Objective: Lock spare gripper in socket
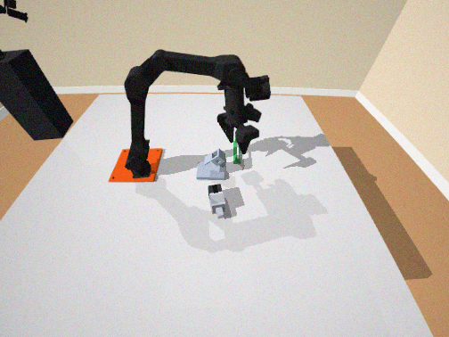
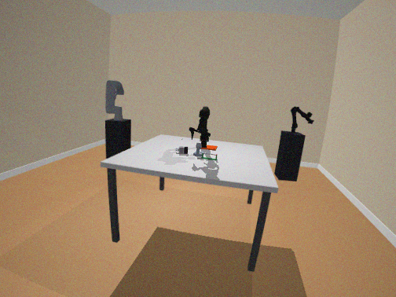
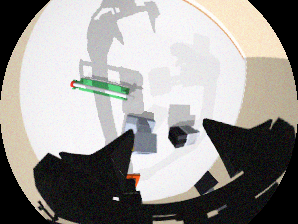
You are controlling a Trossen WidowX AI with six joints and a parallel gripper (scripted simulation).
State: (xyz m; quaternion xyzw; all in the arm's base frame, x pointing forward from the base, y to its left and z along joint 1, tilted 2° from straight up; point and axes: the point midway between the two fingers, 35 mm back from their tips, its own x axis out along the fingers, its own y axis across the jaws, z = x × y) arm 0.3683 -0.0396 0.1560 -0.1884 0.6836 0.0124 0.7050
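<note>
Now: the spare gripper 14 cm to the right of my gripper tip, 11 cm below it and 9 cm behind it. From my gripper tip the other things lie so: grey mount 9 cm below, 8 cm behind, 2 cm to the left; green pin cradle 12 cm to the left, 12 cm below, 3 cm ahead.
</note>
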